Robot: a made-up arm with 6 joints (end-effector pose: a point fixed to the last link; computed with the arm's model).
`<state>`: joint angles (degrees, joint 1 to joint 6).
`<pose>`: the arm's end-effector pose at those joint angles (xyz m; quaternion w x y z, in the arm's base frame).
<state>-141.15 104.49 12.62 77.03 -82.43 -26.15</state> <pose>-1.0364 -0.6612 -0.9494 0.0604 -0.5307 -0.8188 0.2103</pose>
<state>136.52 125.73 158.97 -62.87 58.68 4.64</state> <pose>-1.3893 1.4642 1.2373 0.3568 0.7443 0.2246 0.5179</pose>
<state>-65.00 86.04 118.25 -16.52 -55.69 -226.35</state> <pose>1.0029 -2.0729 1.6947 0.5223 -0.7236 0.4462 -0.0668</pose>
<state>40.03 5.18 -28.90 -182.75 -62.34 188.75</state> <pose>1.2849 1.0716 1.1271 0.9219 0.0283 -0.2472 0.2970</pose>
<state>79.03 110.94 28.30 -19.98 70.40 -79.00</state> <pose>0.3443 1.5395 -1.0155 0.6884 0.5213 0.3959 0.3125</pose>
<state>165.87 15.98 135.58 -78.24 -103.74 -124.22</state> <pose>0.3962 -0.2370 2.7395 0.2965 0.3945 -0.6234 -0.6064</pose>
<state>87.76 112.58 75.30 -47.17 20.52 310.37</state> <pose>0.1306 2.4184 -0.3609 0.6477 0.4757 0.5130 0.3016</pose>
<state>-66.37 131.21 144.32 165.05 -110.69 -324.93</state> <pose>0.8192 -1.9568 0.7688 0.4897 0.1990 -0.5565 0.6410</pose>
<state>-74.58 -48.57 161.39 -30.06 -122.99 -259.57</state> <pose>-0.3807 1.6013 0.5697 0.0833 0.8427 -0.0486 0.5297</pose>
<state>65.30 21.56 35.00 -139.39 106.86 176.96</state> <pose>0.8386 1.6145 2.0496 0.7172 -0.4949 0.4839 0.0807</pose>
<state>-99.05 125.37 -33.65 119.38 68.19 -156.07</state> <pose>0.1729 0.3658 -0.4964 0.3146 -0.9169 -0.2326 -0.0796</pose>
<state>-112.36 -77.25 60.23 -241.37 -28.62 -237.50</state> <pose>0.7335 1.9378 1.7870 0.6148 -0.2832 -0.5632 0.4739</pose>
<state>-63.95 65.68 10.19 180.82 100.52 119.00</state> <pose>0.8250 -1.6923 0.0204 0.1094 -0.5302 -0.6609 0.5197</pose>
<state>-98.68 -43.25 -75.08 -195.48 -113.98 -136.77</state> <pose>-0.1636 -0.8454 0.9959 0.1893 -0.5785 -0.1827 -0.7721</pose>
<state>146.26 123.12 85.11 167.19 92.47 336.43</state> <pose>-1.7793 1.1512 -0.5806 0.8025 0.2409 0.3315 -0.4337</pose>
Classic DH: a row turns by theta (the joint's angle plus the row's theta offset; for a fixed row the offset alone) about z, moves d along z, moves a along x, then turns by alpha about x. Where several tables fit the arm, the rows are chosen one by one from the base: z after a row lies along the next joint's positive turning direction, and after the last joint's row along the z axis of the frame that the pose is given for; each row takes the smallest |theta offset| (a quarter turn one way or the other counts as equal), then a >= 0, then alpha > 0; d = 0 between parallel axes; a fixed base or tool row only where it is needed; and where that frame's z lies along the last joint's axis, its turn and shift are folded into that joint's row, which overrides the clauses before.
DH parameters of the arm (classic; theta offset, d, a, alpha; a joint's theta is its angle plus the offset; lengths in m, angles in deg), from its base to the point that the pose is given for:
joint 1: 0 0.73 0.16 -90
joint 2: -90 0 0.94 180
joint 3: 0 0 0.23 -90
joint 4: 0 -1.42 0 90
joint 5: 0 0 0 -90
joint 6: 90 -0.14 0 90
tool (fixed): -90 0 0 0

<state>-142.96 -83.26 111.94 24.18 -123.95 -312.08</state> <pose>1.5964 1.2643 0.3688 0.0266 0.5109 0.0199 0.8590</pose>
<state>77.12 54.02 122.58 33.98 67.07 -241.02</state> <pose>0.1852 1.1333 2.7779 0.4233 -0.0811 -0.6354 -0.6407</pose>
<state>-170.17 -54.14 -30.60 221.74 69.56 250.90</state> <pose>-0.6968 -0.0321 1.9884 0.0490 0.3861 0.7342 -0.5564</pose>
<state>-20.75 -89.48 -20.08 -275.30 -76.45 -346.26</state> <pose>-0.4897 0.0406 2.1749 0.5829 -0.2580 0.1714 -0.7512</pose>
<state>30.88 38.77 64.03 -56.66 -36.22 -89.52</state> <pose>1.7293 1.1147 2.2839 0.2928 0.8125 0.4635 0.1981</pose>
